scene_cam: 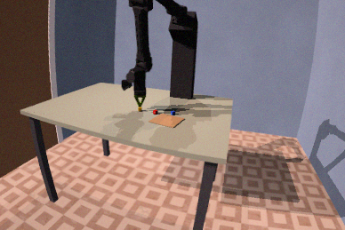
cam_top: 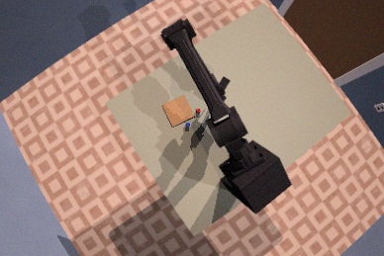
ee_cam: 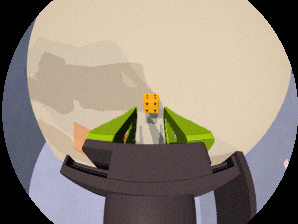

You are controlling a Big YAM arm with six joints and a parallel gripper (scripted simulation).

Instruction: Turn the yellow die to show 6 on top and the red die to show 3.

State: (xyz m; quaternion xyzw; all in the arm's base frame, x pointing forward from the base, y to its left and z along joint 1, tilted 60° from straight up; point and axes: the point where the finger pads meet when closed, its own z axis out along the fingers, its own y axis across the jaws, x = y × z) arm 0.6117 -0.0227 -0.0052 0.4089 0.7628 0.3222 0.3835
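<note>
My gripper is now 30 mm above the yellow die. Round my hand: red die 90 mm to the left, 30 mm below, 30 mm behind; then blue die 170 mm to the left, 90 mm behind, 30 mm below; then orange mat 200 mm to the left, 40 mm below.
</note>
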